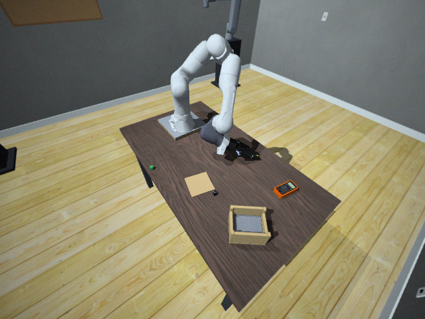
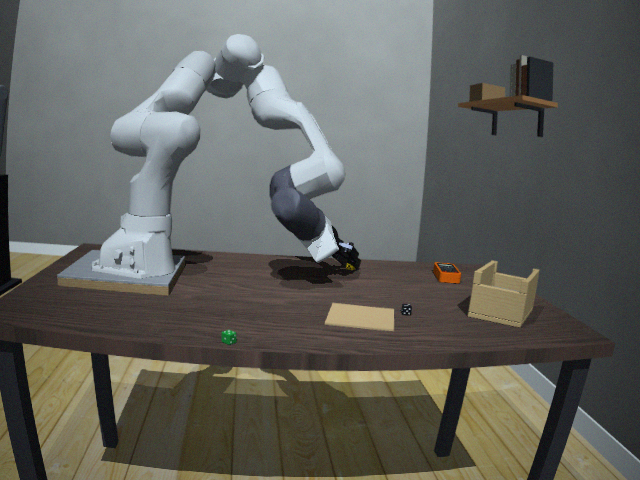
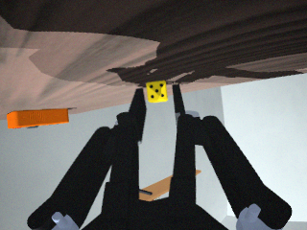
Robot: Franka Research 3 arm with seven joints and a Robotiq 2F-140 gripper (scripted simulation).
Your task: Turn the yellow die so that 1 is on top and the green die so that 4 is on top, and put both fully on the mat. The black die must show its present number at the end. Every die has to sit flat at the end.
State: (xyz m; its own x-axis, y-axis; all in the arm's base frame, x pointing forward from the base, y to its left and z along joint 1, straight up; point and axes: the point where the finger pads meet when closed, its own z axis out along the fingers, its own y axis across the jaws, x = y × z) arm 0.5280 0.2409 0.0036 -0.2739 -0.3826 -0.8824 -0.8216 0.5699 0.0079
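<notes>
Now: the yellow die 2 cm to the left of my hand, 2 cm below it and 1 cm ahead of it. From my hand the other things lie so: orange multimeter (29 cm ahead, 3 cm to the right, 1 cm below); then black die (38 cm to the right, 9 cm ahead, 2 cm below); then tan mat (42 cm to the right, 3 cm below, 2 cm behind).
</notes>
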